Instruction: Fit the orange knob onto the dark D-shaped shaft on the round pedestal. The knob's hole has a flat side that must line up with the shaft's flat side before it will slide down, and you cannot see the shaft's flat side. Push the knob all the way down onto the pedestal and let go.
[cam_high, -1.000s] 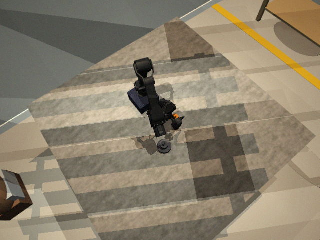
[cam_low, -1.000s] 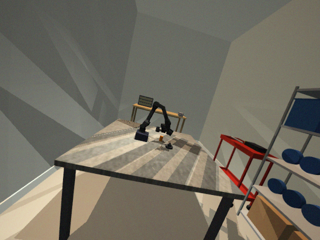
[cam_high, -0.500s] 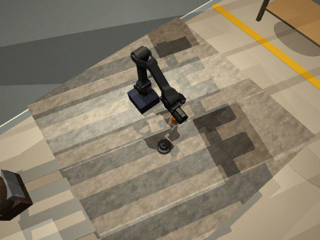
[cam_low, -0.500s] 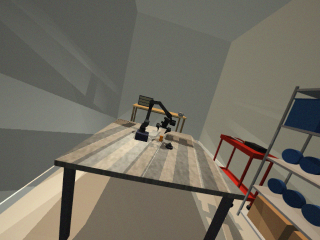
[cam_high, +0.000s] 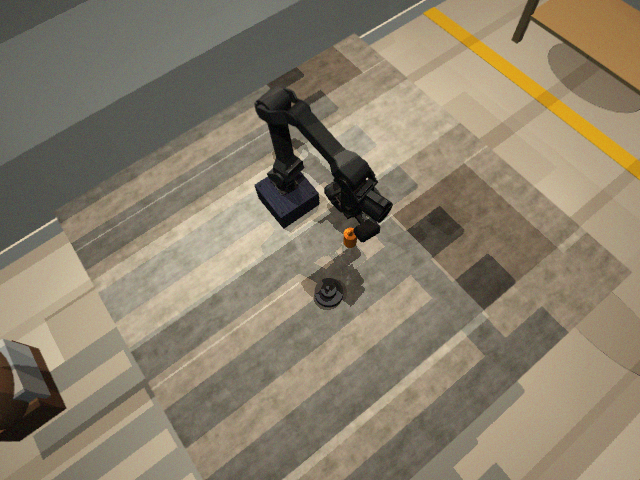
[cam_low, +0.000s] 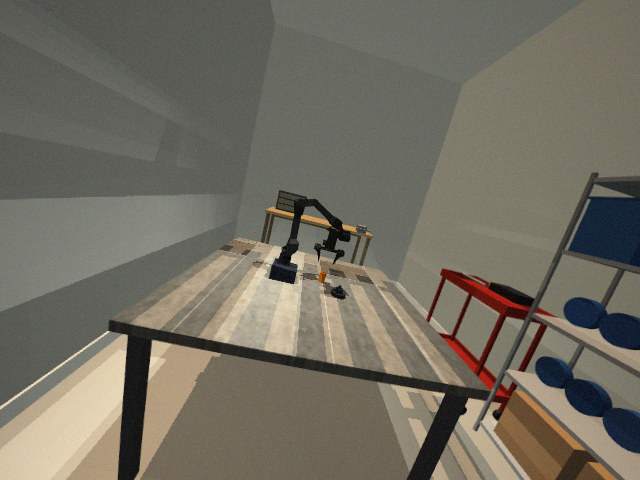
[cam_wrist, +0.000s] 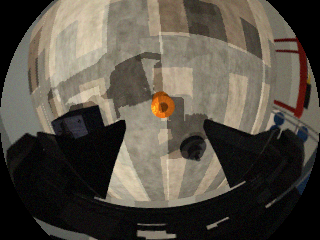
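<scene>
The orange knob lies 90 mm below my gripper tip. Round my gripper tip: round pedestal 150 mm to the right, 100 mm ahead, 90 mm below.
</scene>
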